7 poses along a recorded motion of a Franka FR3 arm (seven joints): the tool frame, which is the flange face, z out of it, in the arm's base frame.
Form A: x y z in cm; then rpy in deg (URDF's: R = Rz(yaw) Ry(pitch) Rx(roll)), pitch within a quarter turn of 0, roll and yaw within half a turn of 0.
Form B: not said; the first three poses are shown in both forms.
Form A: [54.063 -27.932 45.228 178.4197 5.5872 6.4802]
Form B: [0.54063 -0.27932 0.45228 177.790 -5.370 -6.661]
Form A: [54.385 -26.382 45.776 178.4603 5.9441 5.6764]
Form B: [0.54385 -0.26382 0.45776 177.870 -5.760 -5.863]
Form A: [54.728 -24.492 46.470 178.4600 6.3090 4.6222]
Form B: [0.54728 -0.24492 0.46470 177.946 -6.161 -4.818]
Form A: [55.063 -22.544 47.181 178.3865 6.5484 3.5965]
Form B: [0.55063 -0.22544 0.47181 177.967 -6.431 -3.803]
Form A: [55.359 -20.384 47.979 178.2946 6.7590 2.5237]
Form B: [0.55359 -0.20384 0.47979 177.986 -6.674 -2.742]
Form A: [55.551 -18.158 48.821 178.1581 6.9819 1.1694]
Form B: [0.55551 -0.18158 0.48821 178.002 -6.939 -1.403]
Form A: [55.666 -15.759 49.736 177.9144 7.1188 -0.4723]
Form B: [0.55666 -0.15759 0.49736 177.957 -7.131 0.215]
